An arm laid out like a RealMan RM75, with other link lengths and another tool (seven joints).
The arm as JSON. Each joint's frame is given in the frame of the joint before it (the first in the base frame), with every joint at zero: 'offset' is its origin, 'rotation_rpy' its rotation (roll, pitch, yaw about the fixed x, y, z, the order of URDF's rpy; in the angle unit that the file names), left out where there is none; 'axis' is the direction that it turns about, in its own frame. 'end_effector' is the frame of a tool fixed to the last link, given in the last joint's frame.
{
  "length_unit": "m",
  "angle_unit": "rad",
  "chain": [
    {
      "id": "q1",
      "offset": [
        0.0,
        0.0,
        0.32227
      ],
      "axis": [
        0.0,
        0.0,
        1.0
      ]
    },
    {
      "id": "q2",
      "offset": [
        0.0,
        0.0,
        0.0
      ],
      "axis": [
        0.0,
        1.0,
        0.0
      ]
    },
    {
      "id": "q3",
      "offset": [
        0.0,
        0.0,
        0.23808
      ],
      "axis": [
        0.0,
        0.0,
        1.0
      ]
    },
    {
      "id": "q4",
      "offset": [
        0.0,
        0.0,
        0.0
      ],
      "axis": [
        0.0,
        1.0,
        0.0
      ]
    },
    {
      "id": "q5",
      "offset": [
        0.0,
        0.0,
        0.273
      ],
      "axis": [
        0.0,
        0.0,
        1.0
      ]
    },
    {
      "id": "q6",
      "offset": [
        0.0,
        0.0,
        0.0
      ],
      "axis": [
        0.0,
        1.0,
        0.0
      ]
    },
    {
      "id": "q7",
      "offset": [
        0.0,
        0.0,
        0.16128
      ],
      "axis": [
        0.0,
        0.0,
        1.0
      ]
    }
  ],
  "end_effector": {
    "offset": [
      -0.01,
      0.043,
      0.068
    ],
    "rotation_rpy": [
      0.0,
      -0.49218,
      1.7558
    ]
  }
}
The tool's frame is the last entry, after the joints.
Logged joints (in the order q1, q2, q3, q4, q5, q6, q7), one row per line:
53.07, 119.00, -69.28, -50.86, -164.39, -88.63, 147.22
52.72, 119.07, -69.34, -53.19, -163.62, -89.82, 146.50
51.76, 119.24, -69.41, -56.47, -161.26, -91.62, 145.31
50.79, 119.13, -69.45, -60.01, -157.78, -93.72, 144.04
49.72, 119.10, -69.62, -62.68, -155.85, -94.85, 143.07
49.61, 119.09, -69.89, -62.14, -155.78, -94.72, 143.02
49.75, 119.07, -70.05, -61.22, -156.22, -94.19, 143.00
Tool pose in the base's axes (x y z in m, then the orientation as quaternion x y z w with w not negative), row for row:
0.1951, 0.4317, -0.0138, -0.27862, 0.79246, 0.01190, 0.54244
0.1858, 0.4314, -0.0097, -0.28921, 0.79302, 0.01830, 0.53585
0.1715, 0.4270, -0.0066, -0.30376, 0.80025, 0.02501, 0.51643
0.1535, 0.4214, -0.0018, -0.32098, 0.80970, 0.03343, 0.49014
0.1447, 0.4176, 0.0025, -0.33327, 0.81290, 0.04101, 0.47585
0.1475, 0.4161, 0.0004, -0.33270, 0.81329, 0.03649, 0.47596
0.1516, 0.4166, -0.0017, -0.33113, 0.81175, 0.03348, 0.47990
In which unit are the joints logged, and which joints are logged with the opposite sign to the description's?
The joints are logged in degrees. Opposite sign: none.
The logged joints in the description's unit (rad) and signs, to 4 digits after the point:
0.9262, 2.0769, -1.2092, -0.8877, -2.8691, -1.5469, 2.5695
0.9201, 2.0782, -1.2102, -0.9283, -2.8557, -1.5677, 2.5569
0.9034, 2.0811, -1.2114, -0.9856, -2.8145, -1.5991, 2.5361
0.8865, 2.0792, -1.2121, -1.0474, -2.7538, -1.6357, 2.5140
0.8678, 2.0787, -1.2151, -1.0940, -2.7201, -1.6554, 2.4970
0.8659, 2.0785, -1.2198, -1.0845, -2.7189, -1.6532, 2.4962
0.8683, 2.0782, -1.2226, -1.0685, -2.7266, -1.6439, 2.4958

